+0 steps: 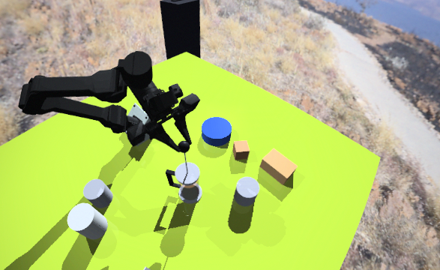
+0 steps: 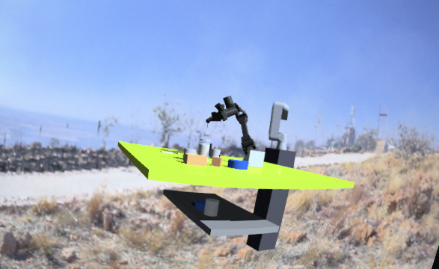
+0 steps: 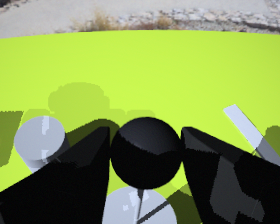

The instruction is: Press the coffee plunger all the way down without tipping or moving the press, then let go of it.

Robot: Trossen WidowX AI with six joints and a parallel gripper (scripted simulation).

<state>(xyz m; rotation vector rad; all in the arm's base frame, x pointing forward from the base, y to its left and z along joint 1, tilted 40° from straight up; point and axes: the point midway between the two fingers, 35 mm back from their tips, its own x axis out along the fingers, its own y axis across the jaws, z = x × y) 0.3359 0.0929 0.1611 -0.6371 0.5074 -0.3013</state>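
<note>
Now: the coffee press 20 mm behind my gripper tip, 10 mm to the right of it and 130 mm below it. From my gripper tip the other things lie so: orange box 170 mm ahead, 270 mm to the left, 230 mm below; then orange cube 20 mm ahead, 240 mm to the left, 230 mm below.
</note>
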